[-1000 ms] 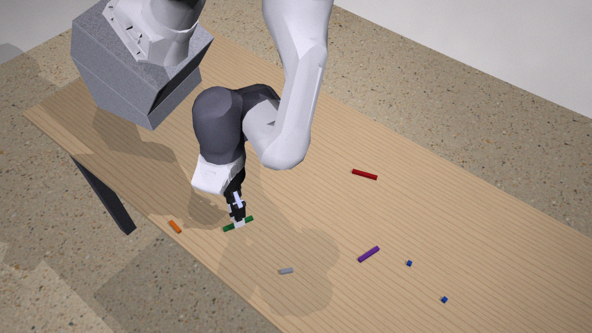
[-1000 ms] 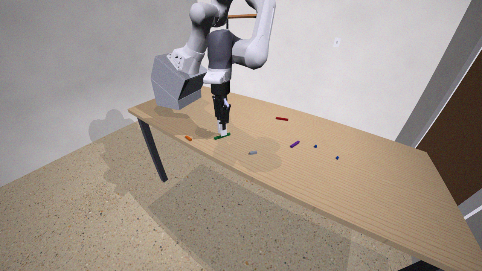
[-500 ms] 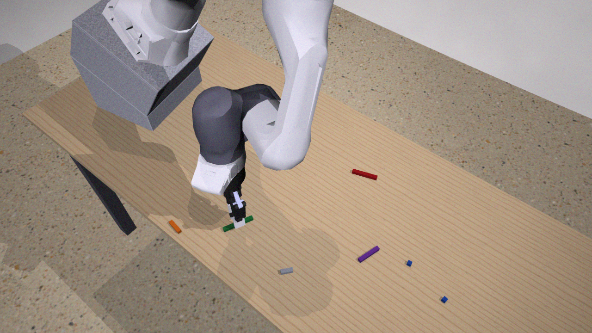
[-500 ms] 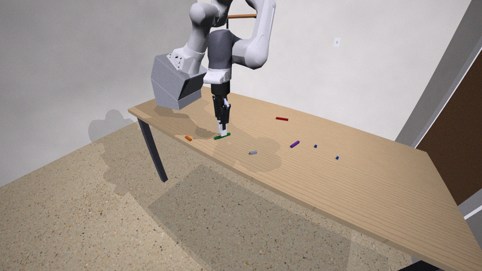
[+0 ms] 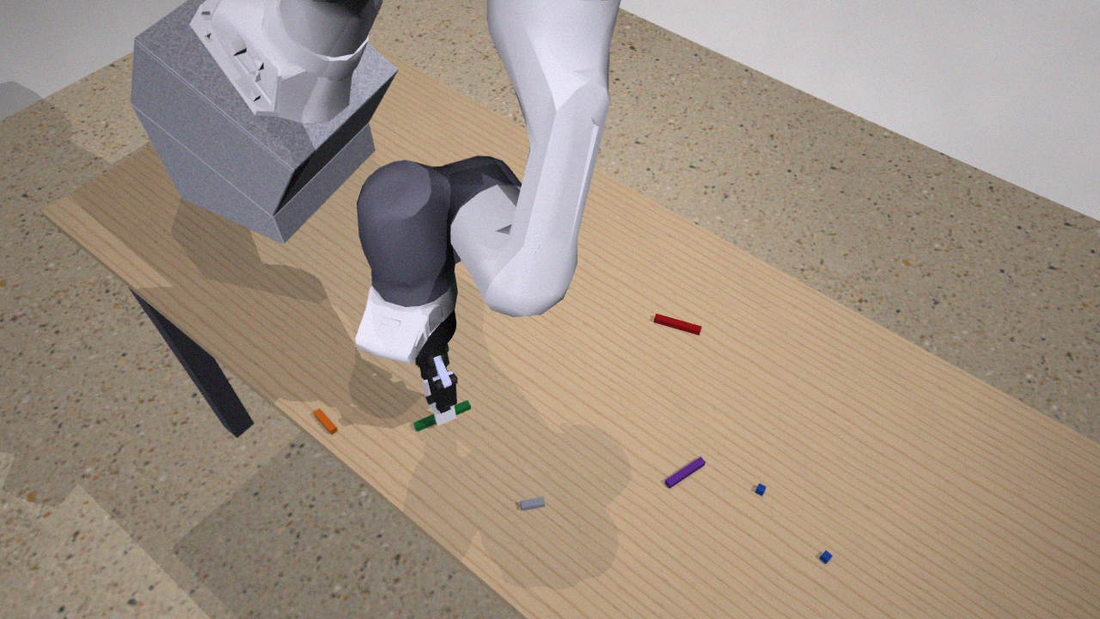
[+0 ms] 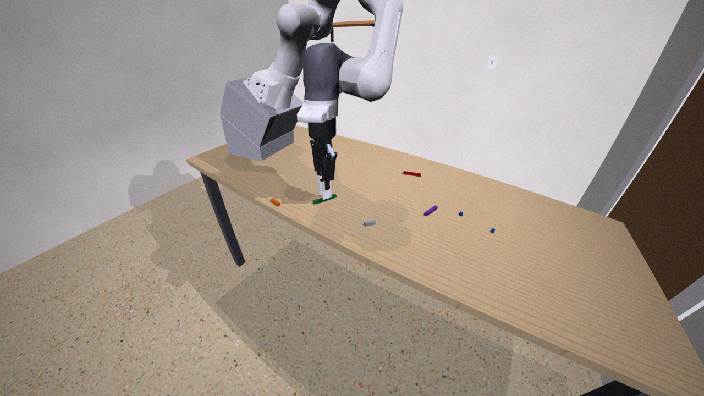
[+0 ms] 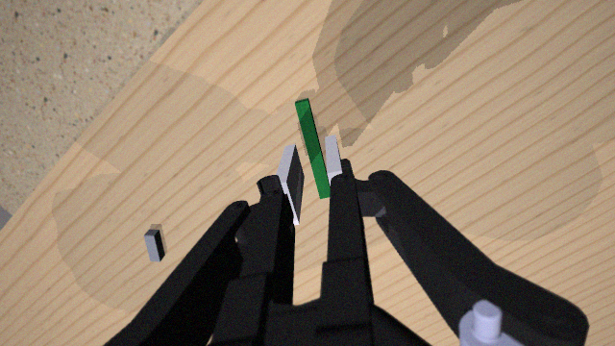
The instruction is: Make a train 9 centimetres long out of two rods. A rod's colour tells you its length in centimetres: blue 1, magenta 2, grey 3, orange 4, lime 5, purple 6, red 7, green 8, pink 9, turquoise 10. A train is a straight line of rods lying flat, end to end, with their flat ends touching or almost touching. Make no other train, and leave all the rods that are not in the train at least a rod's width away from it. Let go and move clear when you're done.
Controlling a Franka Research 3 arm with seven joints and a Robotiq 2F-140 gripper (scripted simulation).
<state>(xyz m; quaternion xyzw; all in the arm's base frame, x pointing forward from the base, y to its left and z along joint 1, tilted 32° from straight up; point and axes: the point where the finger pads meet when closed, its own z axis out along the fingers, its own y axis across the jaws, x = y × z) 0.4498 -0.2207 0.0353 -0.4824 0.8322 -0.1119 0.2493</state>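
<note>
Now: hand 5 cm above the green rod. Round my hand: orange rod (12 cm behind, 10 cm to the right, 5 cm below); then purple rod (31 cm ahead, 12 cm to the left, 5 cm below); then grey rod (18 cm ahead, 5 cm below, 3 cm to the right).
</note>
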